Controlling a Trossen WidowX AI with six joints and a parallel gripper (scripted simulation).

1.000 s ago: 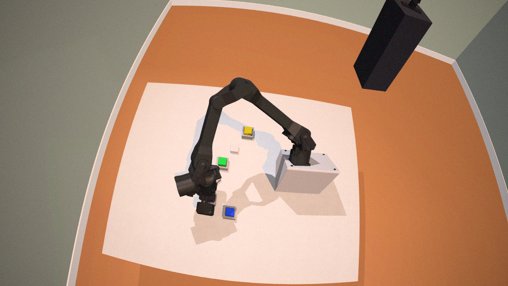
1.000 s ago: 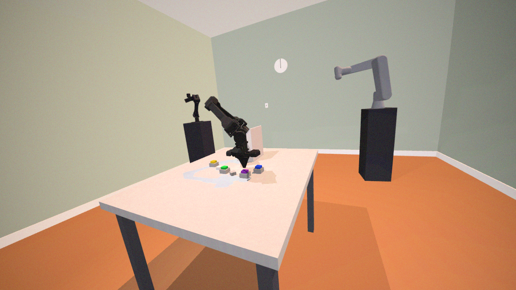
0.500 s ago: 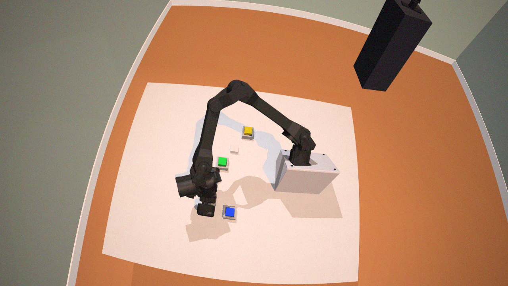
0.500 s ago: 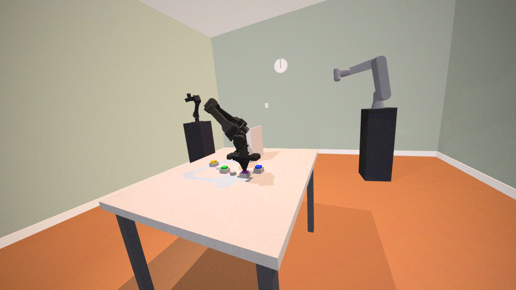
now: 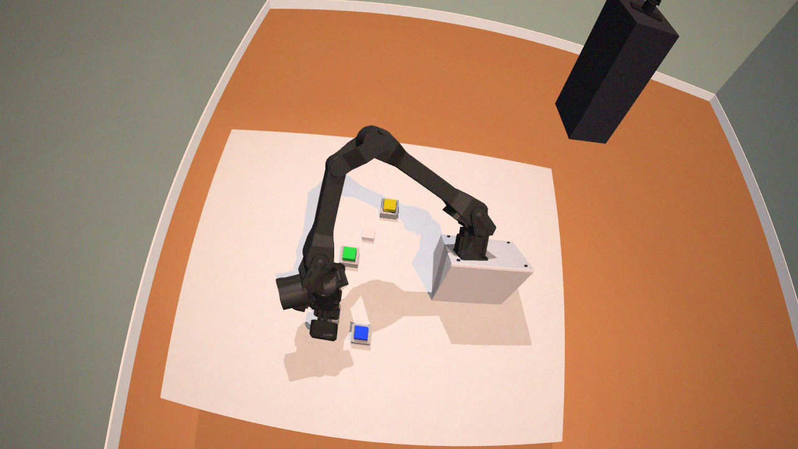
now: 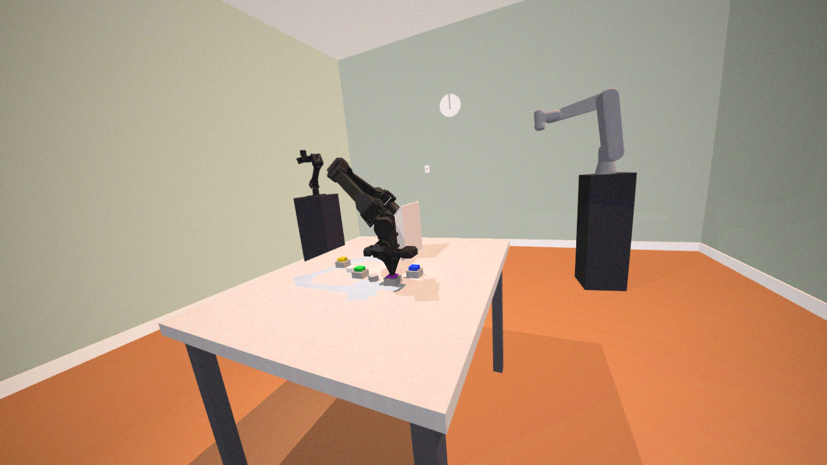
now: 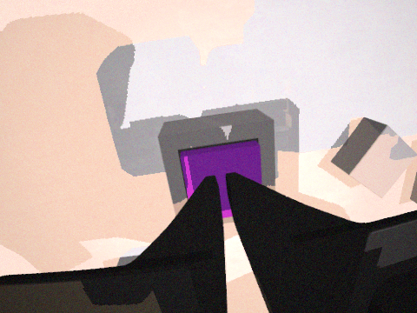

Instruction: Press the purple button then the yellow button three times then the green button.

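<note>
The purple button is 1 cm below my gripper tip. From my gripper tip the other things lie so: blue button: 8 cm behind, 6 cm to the left; green button: 16 cm to the right, 5 cm behind; white block: 22 cm to the right, 11 cm behind, 2 cm below.
</note>
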